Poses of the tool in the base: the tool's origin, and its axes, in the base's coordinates. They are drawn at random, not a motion.
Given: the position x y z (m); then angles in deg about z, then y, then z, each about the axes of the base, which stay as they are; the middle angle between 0 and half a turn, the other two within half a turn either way.
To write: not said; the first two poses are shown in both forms.
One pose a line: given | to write
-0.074 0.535 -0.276 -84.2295 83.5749 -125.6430 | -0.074 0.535 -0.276 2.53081 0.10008 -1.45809
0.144 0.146 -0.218 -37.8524 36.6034 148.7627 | 0.144 0.146 -0.218 1.82723 0.49021 -0.42765
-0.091 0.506 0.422 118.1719 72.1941 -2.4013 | -0.091 0.506 0.422 1.69122 -0.46621 1.22140
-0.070 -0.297 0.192 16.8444 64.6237 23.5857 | -0.070 -0.297 0.192 1.02670 1.04465 0.54841
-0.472 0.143 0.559 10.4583 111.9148 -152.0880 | -0.472 0.143 0.559 0.02786 1.14893 2.71773
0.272 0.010 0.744 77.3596 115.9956 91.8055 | 0.272 0.010 0.744 -3.01210 0.19798 2.03424
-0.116 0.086 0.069 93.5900 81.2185 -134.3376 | -0.116 0.086 0.069 -0.76426 -0.06192 1.41723
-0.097 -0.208 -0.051 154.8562 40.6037 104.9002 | -0.097 -0.208 -0.051 -1.86444 -0.63001 0.34929
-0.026 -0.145 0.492 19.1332 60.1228 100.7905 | -0.026 -0.145 0.492 2.36746 0.96001 0.51847
